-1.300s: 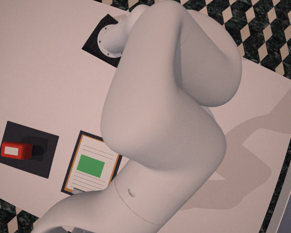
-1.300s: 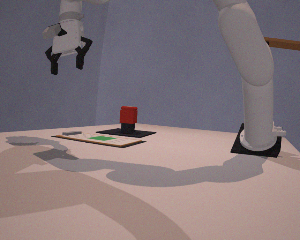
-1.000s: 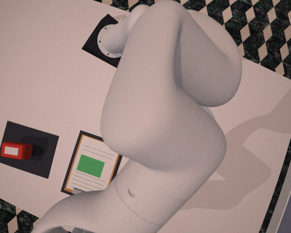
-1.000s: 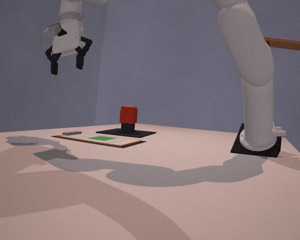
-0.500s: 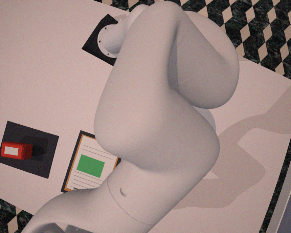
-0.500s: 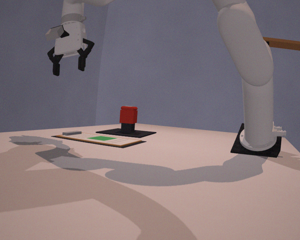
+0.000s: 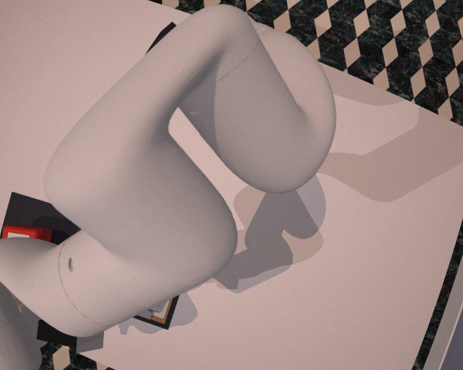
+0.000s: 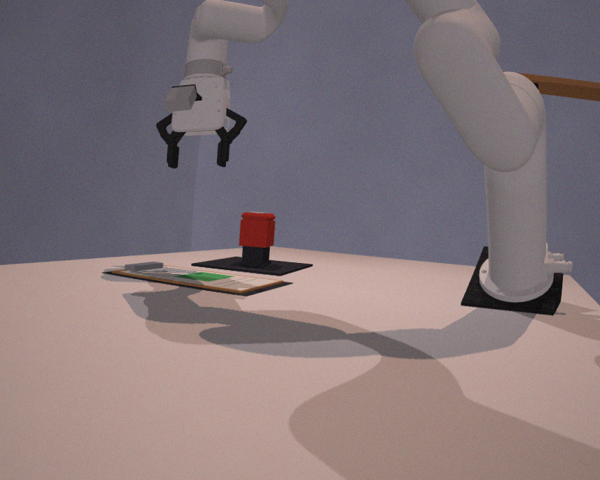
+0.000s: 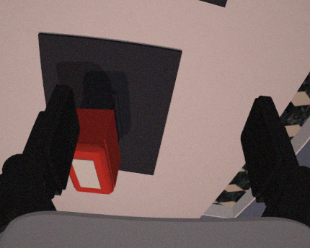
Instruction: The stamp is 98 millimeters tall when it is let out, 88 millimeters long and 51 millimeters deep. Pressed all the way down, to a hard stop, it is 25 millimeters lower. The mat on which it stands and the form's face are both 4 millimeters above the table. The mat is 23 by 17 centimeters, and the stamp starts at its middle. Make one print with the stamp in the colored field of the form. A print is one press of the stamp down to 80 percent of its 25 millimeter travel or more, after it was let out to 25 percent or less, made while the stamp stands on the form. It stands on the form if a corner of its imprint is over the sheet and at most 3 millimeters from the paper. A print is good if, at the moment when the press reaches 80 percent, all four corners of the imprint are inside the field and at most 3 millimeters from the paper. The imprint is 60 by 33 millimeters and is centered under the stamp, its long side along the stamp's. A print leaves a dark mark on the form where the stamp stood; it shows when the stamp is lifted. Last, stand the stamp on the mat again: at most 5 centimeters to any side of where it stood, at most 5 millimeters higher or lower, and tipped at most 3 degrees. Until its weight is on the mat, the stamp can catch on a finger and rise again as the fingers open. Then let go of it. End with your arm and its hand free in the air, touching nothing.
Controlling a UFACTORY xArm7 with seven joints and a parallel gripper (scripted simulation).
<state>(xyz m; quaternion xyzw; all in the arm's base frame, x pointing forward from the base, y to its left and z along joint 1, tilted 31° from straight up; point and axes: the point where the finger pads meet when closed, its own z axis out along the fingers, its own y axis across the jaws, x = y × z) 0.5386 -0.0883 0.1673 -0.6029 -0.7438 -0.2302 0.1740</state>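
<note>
The red stamp lies 180 mm to the right of my hand, 130 mm below it and 40 mm behind it. Round my hand: dark mat (180 mm to the right, 180 mm below, 40 mm behind); clipboard (180 mm below, 100 mm to the left, 60 mm behind); black stamp foot (180 mm to the right, 170 mm below, 40 mm behind).
</note>
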